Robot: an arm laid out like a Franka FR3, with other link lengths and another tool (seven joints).
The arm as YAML. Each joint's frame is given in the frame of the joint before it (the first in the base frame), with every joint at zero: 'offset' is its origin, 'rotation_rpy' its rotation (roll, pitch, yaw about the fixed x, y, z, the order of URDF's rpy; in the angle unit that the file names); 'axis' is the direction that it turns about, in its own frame. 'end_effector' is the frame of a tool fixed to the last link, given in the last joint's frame.
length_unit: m
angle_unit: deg
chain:
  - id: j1
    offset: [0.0, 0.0, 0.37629]
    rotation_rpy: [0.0, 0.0, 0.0]
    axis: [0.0, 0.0, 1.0]
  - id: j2
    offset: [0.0, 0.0, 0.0]
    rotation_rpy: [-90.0, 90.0, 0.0]
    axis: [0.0, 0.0, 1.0]
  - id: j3
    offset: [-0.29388, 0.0, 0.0]
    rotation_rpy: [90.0, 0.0, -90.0]
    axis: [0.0, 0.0, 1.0]
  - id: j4
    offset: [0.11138, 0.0, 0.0]
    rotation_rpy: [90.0, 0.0, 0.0]
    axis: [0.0, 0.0, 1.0]
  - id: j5
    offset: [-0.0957, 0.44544, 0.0]
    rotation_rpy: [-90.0, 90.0, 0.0]
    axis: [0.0, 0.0, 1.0]
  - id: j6
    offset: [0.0, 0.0, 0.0]
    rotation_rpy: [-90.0, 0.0, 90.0]
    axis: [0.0, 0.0, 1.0]
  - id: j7
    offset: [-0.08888, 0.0, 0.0]
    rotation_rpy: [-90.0, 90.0, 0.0]
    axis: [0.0, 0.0, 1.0]
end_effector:
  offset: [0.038, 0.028, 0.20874]
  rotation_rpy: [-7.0, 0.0, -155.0]
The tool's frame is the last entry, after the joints.
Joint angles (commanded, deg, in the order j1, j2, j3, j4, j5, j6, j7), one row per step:
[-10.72 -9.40 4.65 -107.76 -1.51 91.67 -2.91]
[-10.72 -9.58 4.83 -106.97 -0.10 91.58 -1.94]
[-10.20 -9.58 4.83 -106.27 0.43 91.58 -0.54]
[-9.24 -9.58 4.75 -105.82 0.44 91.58 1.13]
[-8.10 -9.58 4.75 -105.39 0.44 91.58 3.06]
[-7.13 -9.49 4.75 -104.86 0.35 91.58 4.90]
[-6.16 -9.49 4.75 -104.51 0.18 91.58 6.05]
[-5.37 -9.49 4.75 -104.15 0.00 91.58 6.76]
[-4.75 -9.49 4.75 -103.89 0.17 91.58 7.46]
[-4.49 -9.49 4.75 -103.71 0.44 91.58 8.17]
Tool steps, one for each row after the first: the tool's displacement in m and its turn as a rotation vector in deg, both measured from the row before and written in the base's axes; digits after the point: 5 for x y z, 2 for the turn. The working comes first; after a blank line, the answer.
Tool pose at each row, in the base's axes (x y z in m, rotation vector in deg; the steps are taken from these numbers as rounded here):
[0.60656 -0.02948 0.49189 86.64 -145.39 -12.23]
[0.60978 -0.02308 0.50188 86.34 -147.28 -13.13]
[0.61325 -0.01652 0.50884 85.65 -148.70 -13.14]
[0.61581 -0.00803 0.51311 84.84 -149.63 -12.70]
[0.61830 0.00314 0.51718 84.00 -150.53 -12.24]
[0.62100 0.01223 0.52125 83.05 -151.47 -11.71]
[0.62235 0.02150 0.52452 82.94 -151.80 -11.15]
[0.62339 0.02907 0.52793 83.18 -151.94 -10.58]
[0.62417 0.03606 0.53055 83.23 -152.26 -10.59]
[0.62490 0.03948 0.53246 82.77 -152.84 -10.82]

[0.00322 0.00640 0.00999 1.14 -1.03 -0.97]
[0.00347 0.00656 0.00696 0.32 -0.75 -0.93]
[0.00256 0.00849 0.00427 -0.16 -0.45 -0.78]
[0.00249 0.01117 0.00407 -0.18 -0.43 -0.78]
[0.00270 0.00909 0.00407 -0.24 -0.44 -0.85]
[0.00135 0.00927 0.00327 -0.25 -0.35 -0.16]
[0.00104 0.00757 0.00341 -0.23 -0.36 0.10]
[0.00078 0.00699 0.00262 0.14 -0.27 -0.09]
[0.00073 0.00342 0.00191 0.23 -0.19 -0.47]

